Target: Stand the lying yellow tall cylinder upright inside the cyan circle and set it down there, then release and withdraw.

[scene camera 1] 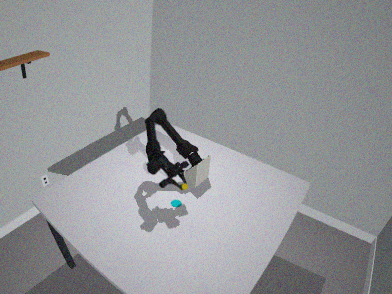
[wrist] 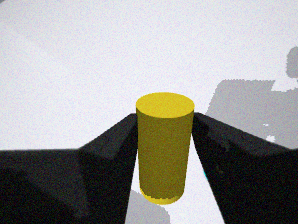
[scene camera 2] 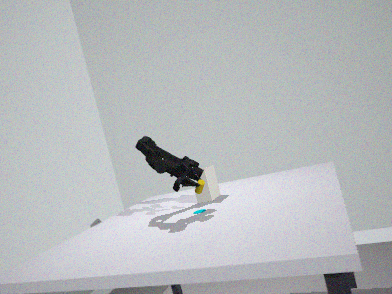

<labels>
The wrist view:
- my gripper: 164, 120
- yellow cylinder: 165, 119, held by my gripper
</labels>
